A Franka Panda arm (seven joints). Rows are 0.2 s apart.
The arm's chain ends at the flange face. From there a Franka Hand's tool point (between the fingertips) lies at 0.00 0.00 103.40 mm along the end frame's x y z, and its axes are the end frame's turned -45 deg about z.
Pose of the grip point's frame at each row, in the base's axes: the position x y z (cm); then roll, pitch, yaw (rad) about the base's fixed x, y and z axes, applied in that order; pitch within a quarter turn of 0, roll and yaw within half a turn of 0:
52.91 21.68 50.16 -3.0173 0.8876 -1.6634
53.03 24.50 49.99 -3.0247 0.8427 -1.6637
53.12 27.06 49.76 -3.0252 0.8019 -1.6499
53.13 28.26 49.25 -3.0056 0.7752 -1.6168
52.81 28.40 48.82 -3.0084 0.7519 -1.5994
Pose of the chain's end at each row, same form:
50.90 13.88 56.64 2.4747 0.6482 -2.7396
51.12 16.98 56.82 2.5205 0.6220 -2.7071
51.34 19.80 56.90 2.5630 0.6008 -2.6686
51.40 21.16 56.57 2.5993 0.5984 -2.6289
51.24 21.44 56.31 2.6217 0.5842 -2.5971

